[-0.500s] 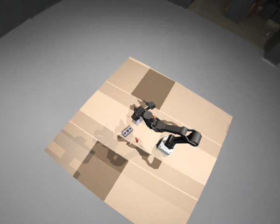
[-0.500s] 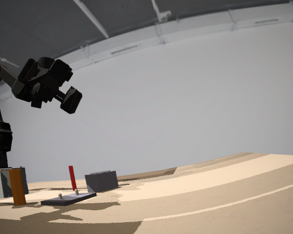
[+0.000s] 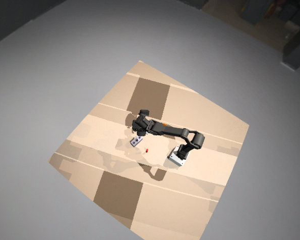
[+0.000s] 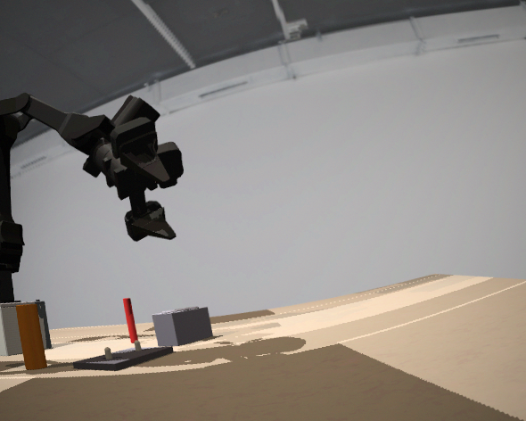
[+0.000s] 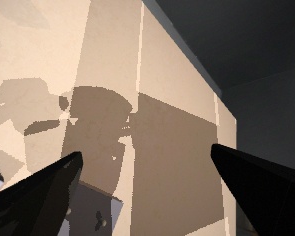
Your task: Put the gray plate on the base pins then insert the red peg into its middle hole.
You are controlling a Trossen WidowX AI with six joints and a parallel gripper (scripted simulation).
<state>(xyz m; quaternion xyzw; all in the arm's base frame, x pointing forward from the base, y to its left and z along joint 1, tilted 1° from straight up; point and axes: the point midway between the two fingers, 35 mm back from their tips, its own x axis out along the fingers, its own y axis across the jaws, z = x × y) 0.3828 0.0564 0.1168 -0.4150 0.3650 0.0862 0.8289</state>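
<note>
Now: gripper tip 14 cm above the gray plate, 9 cm to the right of it and 7 cm past it. Round my gripper tip: orange cylinder: 15 cm behind, 14 cm to the right, 14 cm below; red peg: 19 cm behind, 14 cm below, 10 cm to the left.
</note>
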